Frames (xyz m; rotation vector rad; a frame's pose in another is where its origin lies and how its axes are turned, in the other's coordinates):
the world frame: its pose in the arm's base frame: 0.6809 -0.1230 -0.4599 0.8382 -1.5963 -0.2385
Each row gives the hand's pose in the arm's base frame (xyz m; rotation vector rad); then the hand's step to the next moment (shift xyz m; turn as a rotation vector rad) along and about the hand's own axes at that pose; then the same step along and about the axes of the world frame.
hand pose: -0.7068 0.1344 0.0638 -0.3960 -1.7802 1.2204
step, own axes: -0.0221 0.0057 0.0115 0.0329 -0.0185 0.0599
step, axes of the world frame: -0.0012 -0.0241 0.0086 0.0322 0.0250 0.0579
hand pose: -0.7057 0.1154 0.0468 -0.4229 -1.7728 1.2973
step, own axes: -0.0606 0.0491 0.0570 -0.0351 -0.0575 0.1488
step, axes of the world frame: -0.0229 -0.0764 0.0545 0.1032 -0.0497 0.1164
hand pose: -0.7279 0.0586 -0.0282 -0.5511 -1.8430 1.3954
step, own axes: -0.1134 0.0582 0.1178 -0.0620 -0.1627 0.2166
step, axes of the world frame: 0.0046 -0.1494 0.0881 0.2264 -0.0590 0.1500
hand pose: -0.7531 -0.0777 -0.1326 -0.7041 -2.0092 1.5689
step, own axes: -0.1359 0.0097 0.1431 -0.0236 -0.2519 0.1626
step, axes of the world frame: 0.0823 -0.1687 0.0617 0.2758 0.0342 0.1149
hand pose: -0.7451 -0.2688 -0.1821 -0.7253 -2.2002 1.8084
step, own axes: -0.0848 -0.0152 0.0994 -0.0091 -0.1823 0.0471
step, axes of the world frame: 0.0854 -0.0988 0.0157 0.1709 0.0704 0.0370
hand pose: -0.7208 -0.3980 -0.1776 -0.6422 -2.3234 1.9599
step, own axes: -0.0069 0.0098 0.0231 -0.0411 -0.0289 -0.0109
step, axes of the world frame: 0.0048 -0.0245 0.0074 0.0354 0.0061 -0.0367
